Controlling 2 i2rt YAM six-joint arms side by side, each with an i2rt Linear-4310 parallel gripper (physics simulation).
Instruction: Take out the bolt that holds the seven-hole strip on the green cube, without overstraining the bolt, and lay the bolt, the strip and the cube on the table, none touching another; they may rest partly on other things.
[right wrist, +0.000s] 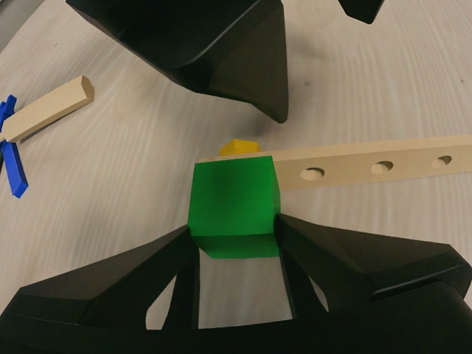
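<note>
The green cube (232, 197) is in the middle of the right wrist view. My right gripper (236, 233) is shut on it, with a finger against each side. The pale wooden strip (347, 171) lies against the cube's far side and runs off to the right; several of its holes show. The yellow bolt head (240, 147) shows behind the strip's left end; the bolt's shank is hidden. My left gripper (321, 60) is open and empty at the top, its nearer fingertip just beyond the bolt head, apart from it. Its other fingertip shows in part at the top edge.
A wooden block (50, 107) and a blue piece (15, 170) are together on the table (125, 200) at the left edge. The dark body of the left gripper covers the upper middle. A table edge shows at the top left corner.
</note>
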